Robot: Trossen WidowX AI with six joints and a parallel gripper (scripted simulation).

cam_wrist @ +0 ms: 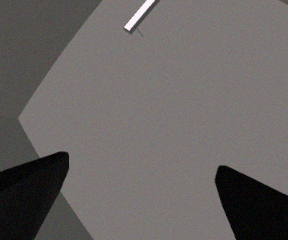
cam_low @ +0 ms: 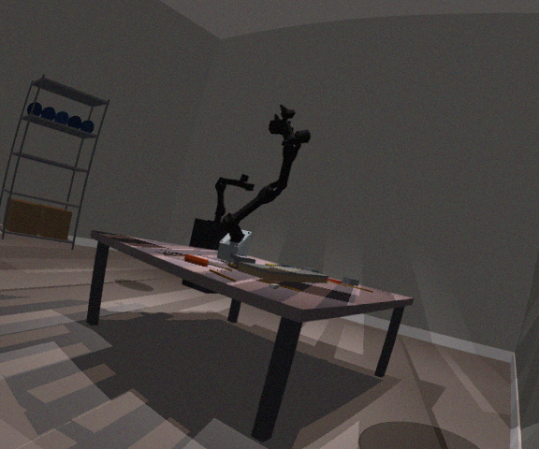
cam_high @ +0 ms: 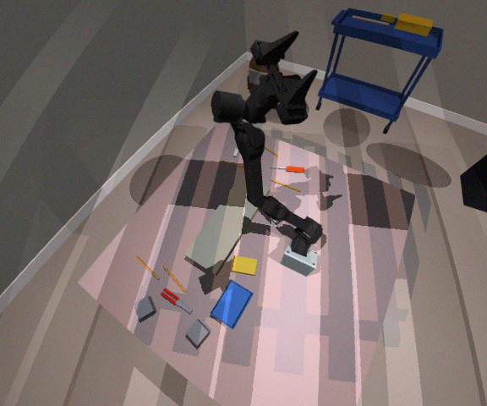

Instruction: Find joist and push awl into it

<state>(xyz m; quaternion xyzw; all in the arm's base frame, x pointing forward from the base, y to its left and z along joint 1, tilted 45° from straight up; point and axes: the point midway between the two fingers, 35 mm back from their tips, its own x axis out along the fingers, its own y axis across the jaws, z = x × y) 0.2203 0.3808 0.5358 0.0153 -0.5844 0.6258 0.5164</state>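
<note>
My gripper tip is 50 mm short of the stud finder, 70 mm to the left of it and 810 mm above it. From my gripper tip the other things lie so: yellow block: 70 mm ahead, 230 mm to the left, 810 mm below; then awl: 10 mm ahead, 130 mm to the right, 820 mm below; then blue tray: 60 mm ahead, 400 mm to the left, 810 mm below.
</note>
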